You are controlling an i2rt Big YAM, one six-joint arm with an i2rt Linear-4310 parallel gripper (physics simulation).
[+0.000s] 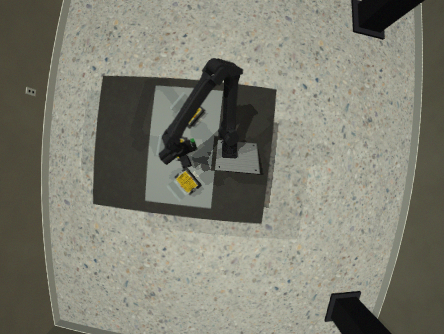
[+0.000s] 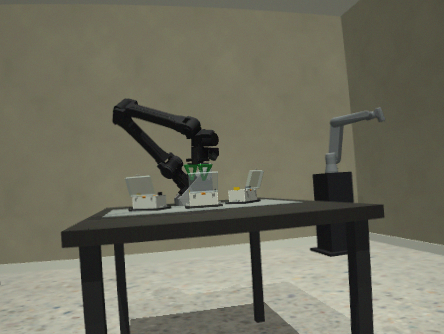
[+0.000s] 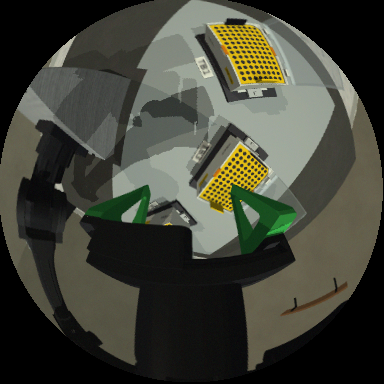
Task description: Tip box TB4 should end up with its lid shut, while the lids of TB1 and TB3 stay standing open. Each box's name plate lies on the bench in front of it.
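Seen in the pictures: gripper, fingertip midpoint: (image 2: 197,180) (image 3: 189,188); arm's base, link origin: (image 1: 229,150) (image 2: 188,185) (image 3: 62,135).
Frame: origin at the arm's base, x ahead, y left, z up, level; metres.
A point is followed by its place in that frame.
Box TB4 (image 1: 195,116) @[y -0.198, x 0.219, z -0.036 m] (image 2: 148,201) @[y -0.229, x 0.302, z -0.057 m] (image 3: 172,215) @[y -0.151, x 0.261, z -0.059 m] is partly hidden by the arm and gripper; its pale lid (image 2: 139,185) @[y -0.263, x 0.320, z 0.013 m] stands open. The middle box, TB3 (image 2: 203,198) @[y -0.004, x 0.372, z -0.058 m] (image 3: 234,175), has a yellow perforated insert and a standing open lid (image 2: 209,179) @[y 0.018, x 0.412, z 0.020 m] (image 3: 287,196) @[y 0.043, x 0.408, z 0.006 m]. TB1 (image 1: 187,181) @[y 0.205, x 0.245, z -0.038 m] (image 2: 242,194) (image 3: 246,55) @[y 0.193, x 0.250, z -0.037 m] has its lid (image 2: 255,178) @[y 0.254, x 0.315, z 0.014 m] standing open; its name plate (image 3: 203,67) @[y 0.163, x 0.202, z -0.093 m] is readable. The black gripper with green fingers (image 1: 186,143) @[y 0.000, x 0.251, z 0.021 m] (image 2: 198,173) @[y 0.000, x 0.251, z 0.021 m] (image 3: 190,188) @[y 0.000, x 0.251, z 0.021 m] is open and empty, pointing down above the boxes near TB3.
The boxes stand on a light mat (image 1: 160,190) @[y 0.288, x 0.433, z -0.094 m] on the dark table (image 1: 120,150) @[y 0.037, x 0.729, z -0.097 m] (image 2: 300,212) @[y 0.154, x 0.933, z -0.098 m]. The arm's metal base plate (image 1: 245,159) @[y 0.044, x -0.094, z 0.041 m] (image 3: 82,102) @[y 0.062, x 0.075, z 0.009 m] lies behind them. The arm's upper links arch over the TB4 side. A grey arm (image 2: 336,140) stands on a separate pedestal (image 2: 334,210).
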